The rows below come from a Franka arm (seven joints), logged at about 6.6 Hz.
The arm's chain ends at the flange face. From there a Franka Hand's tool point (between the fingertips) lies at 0.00 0.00 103.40 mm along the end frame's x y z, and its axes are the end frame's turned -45 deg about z.
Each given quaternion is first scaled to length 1.
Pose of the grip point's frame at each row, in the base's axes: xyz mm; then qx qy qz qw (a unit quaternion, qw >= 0):
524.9 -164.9 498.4 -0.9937 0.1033 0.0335 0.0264
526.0 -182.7 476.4 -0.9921 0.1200 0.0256 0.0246
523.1 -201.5 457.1 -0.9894 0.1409 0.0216 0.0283
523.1 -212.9 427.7 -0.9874 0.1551 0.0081 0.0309
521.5 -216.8 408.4 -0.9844 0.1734 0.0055 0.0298
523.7 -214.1 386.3 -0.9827 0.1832 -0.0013 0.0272
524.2 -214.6 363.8 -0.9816 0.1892 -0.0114 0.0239
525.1 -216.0 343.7 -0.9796 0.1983 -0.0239 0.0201
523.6 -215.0 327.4 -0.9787 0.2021 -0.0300 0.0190
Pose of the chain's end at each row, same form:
531.2 -171.0 601.4 -0.8786 0.4757 0.0411 0.0116
530.6 -188.4 579.5 -0.8707 0.4905 0.0331 0.0129
526.7 -207.9 560.2 -0.8602 0.5088 0.0308 0.0179
523.8 -219.5 530.9 -0.8529 0.5211 0.0193 0.0254
521.6 -223.1 511.6 -0.8431 0.5369 0.0165 0.0254
522.4 -219.6 489.5 -0.8378 0.5453 0.0092 0.0256
521.0 -219.0 467.1 -0.8345 0.5504 -0.0014 0.0264
519.4 -219.1 446.9 -0.8292 0.5581 -0.0144 0.0277
516.7 -217.6 430.5 -0.8269 0.5613 -0.0204 0.0290

